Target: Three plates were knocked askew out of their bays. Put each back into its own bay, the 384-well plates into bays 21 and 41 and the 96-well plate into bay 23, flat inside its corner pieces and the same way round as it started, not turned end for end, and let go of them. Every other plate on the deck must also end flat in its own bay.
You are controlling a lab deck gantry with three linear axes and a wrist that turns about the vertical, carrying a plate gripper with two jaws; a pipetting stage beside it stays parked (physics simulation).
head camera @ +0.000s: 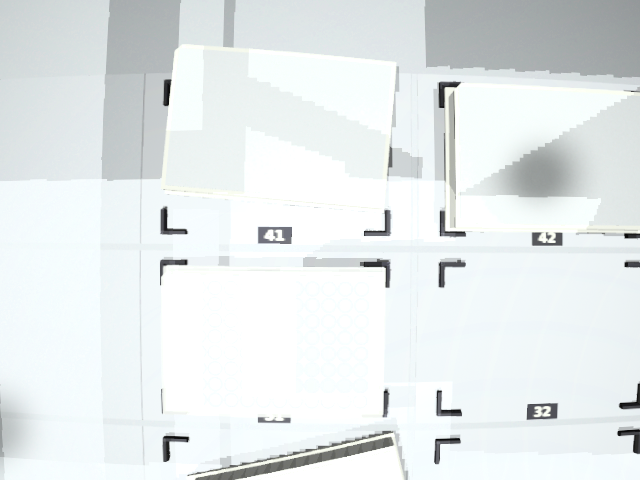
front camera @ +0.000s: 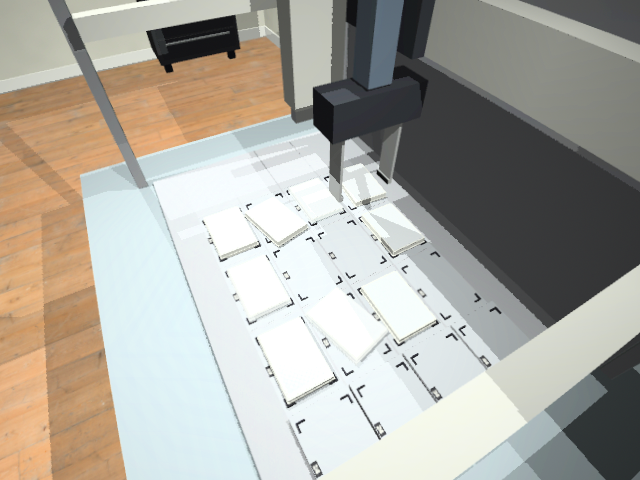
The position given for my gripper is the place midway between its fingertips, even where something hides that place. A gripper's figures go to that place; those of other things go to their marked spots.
My gripper (front camera: 360,187) is 67 cm from the lens. A dark wall (front camera: 551,215) is 70 cm from the lens.
